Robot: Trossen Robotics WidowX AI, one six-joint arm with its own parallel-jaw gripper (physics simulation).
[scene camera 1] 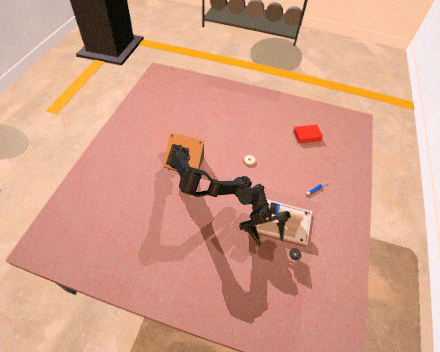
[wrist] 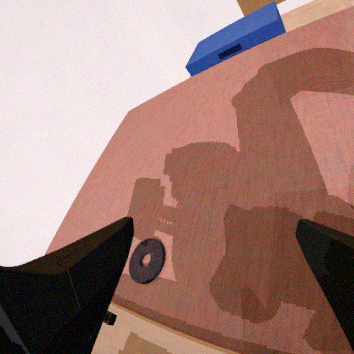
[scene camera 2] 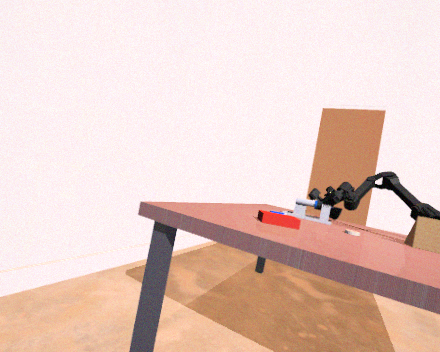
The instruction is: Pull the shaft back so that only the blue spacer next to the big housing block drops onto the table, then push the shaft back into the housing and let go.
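Frame: origin at the arm's base, x ahead, y left, z up, level; metres.
Where they show: gripper, between the fingertips: (scene camera 1: 270,243) (wrist: 215,226); arm's base, origin of its link: (scene camera 1: 181,154) (scene camera 2: 437,236).
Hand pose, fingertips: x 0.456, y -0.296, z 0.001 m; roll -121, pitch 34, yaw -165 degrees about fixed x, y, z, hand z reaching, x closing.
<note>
Things, the pixels of their top centre, and the offset from my fingertips.
- dark ring, centre of its top: (wrist: 144,259) (scene camera 1: 295,253) 0.103 m ahead, 0.012 m left, 0.053 m down
- cream ring, centre of its top: (scene camera 2: 352,231) (scene camera 1: 249,159) 0.165 m back, 0.397 m left, 0.045 m down
- red box, centre of its top: (scene camera 2: 278,214) (scene camera 1: 308,131) 0.075 m ahead, 0.645 m left, 0.027 m down
- blue-handled tool, centre of its top: (scene camera 1: 319,185) 0.158 m ahead, 0.344 m left, 0.040 m down
The pale base plate (scene camera 1: 309,231) (wrist: 130,321) lies on the table; part of it is hidden by my arm. In the second scene view a pale cylinder (scene camera 2: 305,202) stands raised above it on a support, with an upright block (scene camera 2: 326,215) at the other end. A blue piece (scene camera 1: 276,207) (scene camera 2: 316,204) shows beside the cylinder, partly covered by the gripper; I cannot tell whether it is one spacer or more. My gripper (scene camera 1: 270,240) (wrist: 215,226) is open wide and empty, at the plate's near-left side. The shaft's end is hidden.
A dark ring (scene camera 1: 295,254) (wrist: 147,261) lies near the plate's front edge. A cream ring (scene camera 1: 249,160) (scene camera 2: 352,232), a red box (scene camera 1: 308,133) (scene camera 2: 280,220) and a blue-handled tool (scene camera 1: 315,189) lie behind. A blue box (wrist: 237,41) shows beyond the table edge.
</note>
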